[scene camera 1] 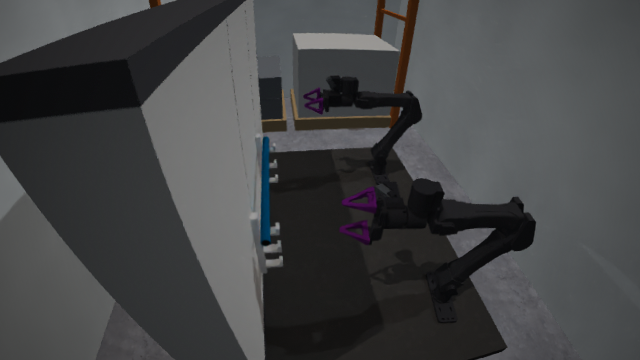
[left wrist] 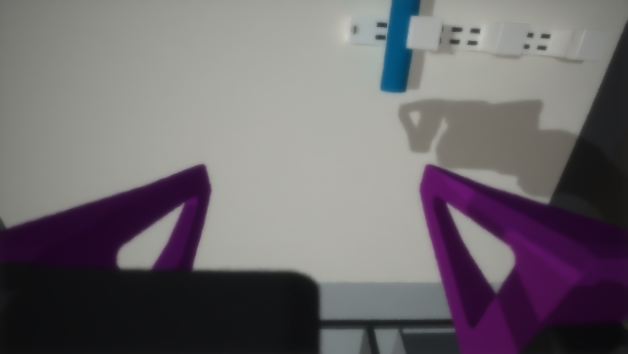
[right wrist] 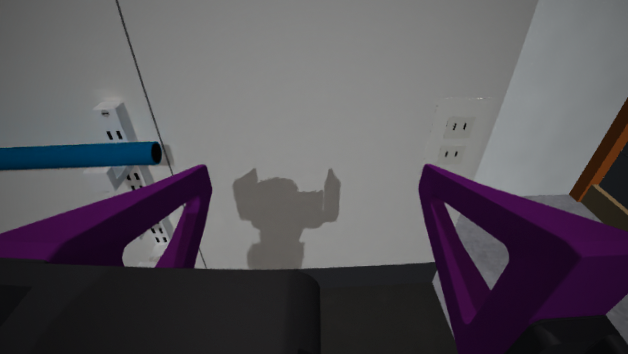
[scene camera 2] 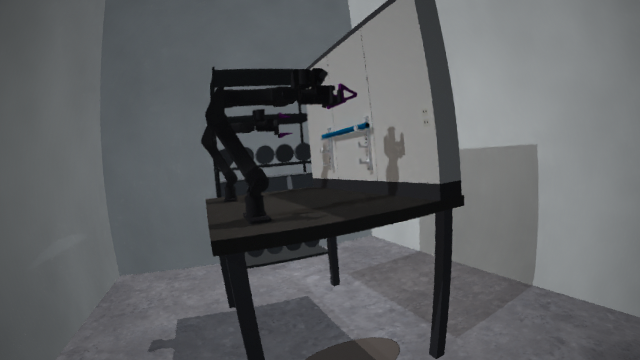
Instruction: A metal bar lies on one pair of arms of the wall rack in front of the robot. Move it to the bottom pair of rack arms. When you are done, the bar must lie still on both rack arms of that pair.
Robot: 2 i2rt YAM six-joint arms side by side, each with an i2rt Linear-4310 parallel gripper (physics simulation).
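Note:
The blue metal bar (scene camera 1: 266, 190) (scene camera 2: 345, 131) (left wrist: 400, 55) (right wrist: 75, 156) lies level on the top pair of rack arms, its ends reaching past both white uprights. The bottom pair of rack arms shows as a near arm (scene camera 1: 274, 262) and a far arm (scene camera 1: 273, 179) in scene camera 1; one bottom arm (left wrist: 591, 45) also shows in the left wrist view. My left gripper (scene camera 1: 341, 216) (scene camera 2: 289, 125) (left wrist: 315, 176) is open and empty, away from the wall, rolled so its view is turned sideways. My right gripper (scene camera 1: 305, 100) (scene camera 2: 352, 95) (right wrist: 315, 176) is open and empty, away from the bar's end.
The white wall panel (scene camera 1: 200, 125) (scene camera 2: 395, 75) stands at the back edge of the dark table (scene camera 1: 320, 300) (scene camera 2: 300, 215). An outlet plate (right wrist: 455, 137) is on the panel. A large white box (scene camera 1: 345, 75) and an orange frame (scene camera 1: 407, 55) stand beyond the table.

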